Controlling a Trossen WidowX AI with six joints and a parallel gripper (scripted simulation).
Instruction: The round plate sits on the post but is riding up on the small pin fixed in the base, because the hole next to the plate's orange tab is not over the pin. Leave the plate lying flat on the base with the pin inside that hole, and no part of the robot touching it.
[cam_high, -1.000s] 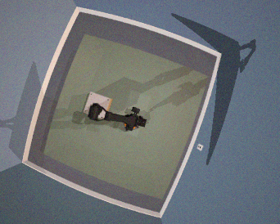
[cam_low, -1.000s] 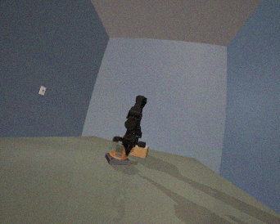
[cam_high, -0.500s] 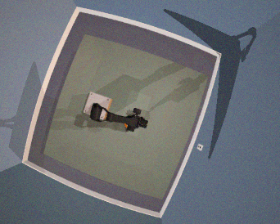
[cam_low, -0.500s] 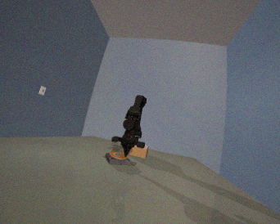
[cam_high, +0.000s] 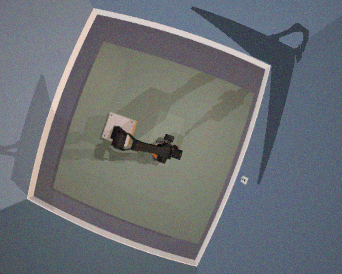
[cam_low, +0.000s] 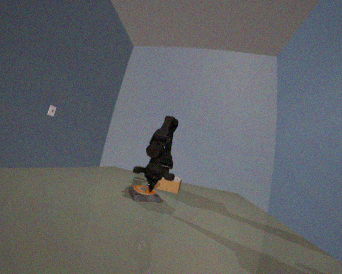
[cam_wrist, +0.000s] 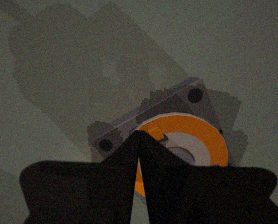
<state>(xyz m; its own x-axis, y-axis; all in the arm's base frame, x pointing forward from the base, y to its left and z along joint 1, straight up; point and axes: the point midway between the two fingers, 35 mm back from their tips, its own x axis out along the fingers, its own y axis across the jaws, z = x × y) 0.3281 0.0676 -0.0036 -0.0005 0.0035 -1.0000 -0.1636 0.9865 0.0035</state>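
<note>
Right now my gripper tip is 1 cm past the round plate and 3 cm to the left of it. From my gripper tip the other things lie so: square base (3 cm behind, 4 cm to the right, 2 cm below).
</note>
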